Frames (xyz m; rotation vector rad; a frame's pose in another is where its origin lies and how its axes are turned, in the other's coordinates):
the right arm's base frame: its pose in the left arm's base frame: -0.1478 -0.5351 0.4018 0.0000 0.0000 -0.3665
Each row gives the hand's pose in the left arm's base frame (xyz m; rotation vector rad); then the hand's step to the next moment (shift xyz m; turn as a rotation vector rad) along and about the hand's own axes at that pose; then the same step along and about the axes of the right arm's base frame.
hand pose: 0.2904 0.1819 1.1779 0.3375 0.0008 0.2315
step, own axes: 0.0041 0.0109 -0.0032 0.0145 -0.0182 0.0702
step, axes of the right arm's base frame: -0.0030 0.0117 0.0007 0.0326 -0.0265 0.0608
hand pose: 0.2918 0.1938 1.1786 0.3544 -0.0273 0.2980
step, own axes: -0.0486 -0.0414 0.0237 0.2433 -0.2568 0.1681
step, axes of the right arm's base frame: -0.0104 -0.0672 0.0044 0.3697 -0.0928 0.0899
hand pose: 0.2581 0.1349 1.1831 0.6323 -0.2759 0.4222
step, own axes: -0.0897 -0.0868 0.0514 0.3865 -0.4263 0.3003
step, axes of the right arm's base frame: 0.0014 -0.1295 -0.0380 0.6037 -0.1775 0.1593
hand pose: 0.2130 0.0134 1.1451 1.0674 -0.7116 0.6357
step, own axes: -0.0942 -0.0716 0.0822 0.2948 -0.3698 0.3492
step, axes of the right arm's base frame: 0.0210 -0.1128 -0.0871 0.5144 -0.2509 0.1341
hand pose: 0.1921 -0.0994 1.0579 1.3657 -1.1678 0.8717
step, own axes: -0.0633 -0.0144 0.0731 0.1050 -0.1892 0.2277
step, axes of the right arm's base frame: 0.0131 -0.0617 -0.0747 0.2621 -0.1722 0.0178
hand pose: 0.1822 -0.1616 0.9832 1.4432 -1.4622 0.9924
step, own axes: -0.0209 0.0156 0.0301 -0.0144 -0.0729 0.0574
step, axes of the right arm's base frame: -0.0082 -0.0254 -0.0296 0.0845 -0.0222 -0.0344
